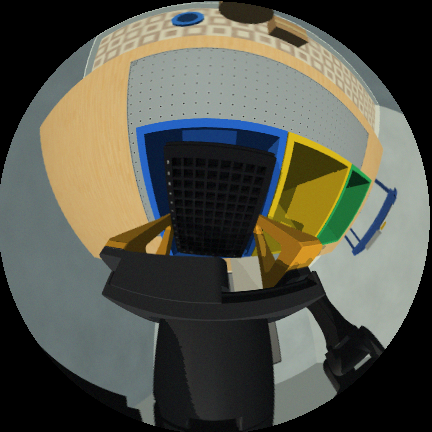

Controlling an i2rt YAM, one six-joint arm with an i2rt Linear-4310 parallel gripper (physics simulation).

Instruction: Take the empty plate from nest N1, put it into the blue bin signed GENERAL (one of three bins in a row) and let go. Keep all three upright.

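Frame: origin at the arm's base, x right, y back, z down, level; centimetres.
Seen in the pictures: gripper, fingertip midpoint: point(213, 217).
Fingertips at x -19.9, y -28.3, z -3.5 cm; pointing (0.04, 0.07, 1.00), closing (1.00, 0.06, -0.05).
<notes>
A point is followed by its place in that frame.
The plate point(217, 200) {x -19.4, y -31.0, z -4.7 cm}, black with a grid of square wells, is between the two orange fingers of my gripper point(213, 217) {x -19.9, y -28.3, z -3.5 cm}. My gripper is shut on the plate. The plate hangs over the opening of the blue bin point(210, 123) {x -19.5, y -37.1, z -3.1 cm} and hides much of its inside; how high it is above the bin floor I cannot tell. The yellow bin point(307, 200) {x -1.4, y -25.4, z 2.6 cm} stands directly to the right, and the green bin point(345, 215) {x 11.6, y -23.4, z -1.1 cm} beyond it. All three bins look upright. No GENERAL sign can be read, and nest N1 does not show.
A grey perforated board point(215, 85) {x -17.4, y -47.2, z 14.9 cm} lies behind the bins on the wooden table point(85, 150) {x -57.2, y -42.3, z 16.2 cm}. Beyond the table are a blue round dish point(188, 19) and a patterned floor covering. A blue frame point(377, 220) stands at the right. A black jointed part point(350, 345) is at the lower right.
</notes>
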